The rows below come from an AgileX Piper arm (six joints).
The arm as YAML. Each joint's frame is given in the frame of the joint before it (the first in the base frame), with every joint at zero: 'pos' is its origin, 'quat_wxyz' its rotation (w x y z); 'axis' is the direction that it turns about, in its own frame. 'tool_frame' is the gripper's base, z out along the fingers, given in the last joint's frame.
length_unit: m
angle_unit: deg
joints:
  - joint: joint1
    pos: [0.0, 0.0, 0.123]
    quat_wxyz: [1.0, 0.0, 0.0, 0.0]
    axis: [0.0, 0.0, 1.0]
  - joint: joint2
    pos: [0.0, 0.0, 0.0]
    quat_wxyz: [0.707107, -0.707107, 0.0, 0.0]
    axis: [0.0, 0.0, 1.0]
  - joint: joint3
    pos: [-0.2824, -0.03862, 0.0]
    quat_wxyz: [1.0, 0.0, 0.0, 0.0]
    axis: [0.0, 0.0, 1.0]
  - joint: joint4
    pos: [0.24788, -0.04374, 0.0]
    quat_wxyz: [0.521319, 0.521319, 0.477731, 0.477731]
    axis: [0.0, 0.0, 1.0]
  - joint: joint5
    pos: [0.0, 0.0, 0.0]
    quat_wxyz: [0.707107, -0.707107, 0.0, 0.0]
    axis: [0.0, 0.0, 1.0]
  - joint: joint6
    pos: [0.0, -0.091, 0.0]
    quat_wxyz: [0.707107, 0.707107, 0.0, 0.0]
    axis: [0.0, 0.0, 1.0]
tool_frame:
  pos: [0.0, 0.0, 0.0]
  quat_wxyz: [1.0, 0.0, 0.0, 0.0]
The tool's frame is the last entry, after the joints.
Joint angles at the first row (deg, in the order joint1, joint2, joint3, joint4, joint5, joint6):
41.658 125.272 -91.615 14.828 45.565 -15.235
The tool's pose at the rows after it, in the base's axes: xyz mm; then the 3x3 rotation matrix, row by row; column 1 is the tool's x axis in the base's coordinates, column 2 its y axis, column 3 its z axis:
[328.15, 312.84, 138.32], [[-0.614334, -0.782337, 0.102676], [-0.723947, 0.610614, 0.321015], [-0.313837, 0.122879, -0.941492]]
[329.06, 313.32, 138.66], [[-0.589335, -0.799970, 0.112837], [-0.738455, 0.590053, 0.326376], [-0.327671, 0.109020, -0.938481]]
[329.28, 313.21, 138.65], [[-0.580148, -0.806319, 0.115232], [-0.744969, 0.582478, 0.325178], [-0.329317, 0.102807, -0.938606]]
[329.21, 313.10, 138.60], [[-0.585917, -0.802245, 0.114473], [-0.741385, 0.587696, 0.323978], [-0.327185, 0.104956, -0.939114]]
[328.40, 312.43, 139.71], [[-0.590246, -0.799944, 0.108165], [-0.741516, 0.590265, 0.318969], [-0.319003, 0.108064, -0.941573]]
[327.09, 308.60, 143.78], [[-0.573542, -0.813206, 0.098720], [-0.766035, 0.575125, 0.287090], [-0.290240, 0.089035, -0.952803]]
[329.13, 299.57, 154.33], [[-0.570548, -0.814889, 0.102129], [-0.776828, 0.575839, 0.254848], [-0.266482, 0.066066, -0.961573]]
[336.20, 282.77, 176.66], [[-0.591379, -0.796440, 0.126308], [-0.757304, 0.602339, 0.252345], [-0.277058, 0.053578, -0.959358]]
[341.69, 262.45, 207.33], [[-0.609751, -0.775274, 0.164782], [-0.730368, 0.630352, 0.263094], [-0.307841, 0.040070, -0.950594]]
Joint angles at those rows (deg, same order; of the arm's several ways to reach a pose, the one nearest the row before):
41.658 126.118 -91.615 14.233 44.261 -18.027
41.659 126.109 -91.615 14.174 43.590 -19.708
41.658 126.109 -91.615 13.982 43.514 -20.220
41.658 126.109 -91.614 13.928 43.591 -19.782
41.658 125.930 -91.614 13.799 44.244 -19.416
41.605 125.303 -91.723 11.859 46.522 -19.416
40.831 123.831 -91.835 9.590 49.166 -18.806
38.664 120.809 -91.836 8.695 51.390 -18.361
36.132 116.637 -91.834 8.237 53.611 -18.318

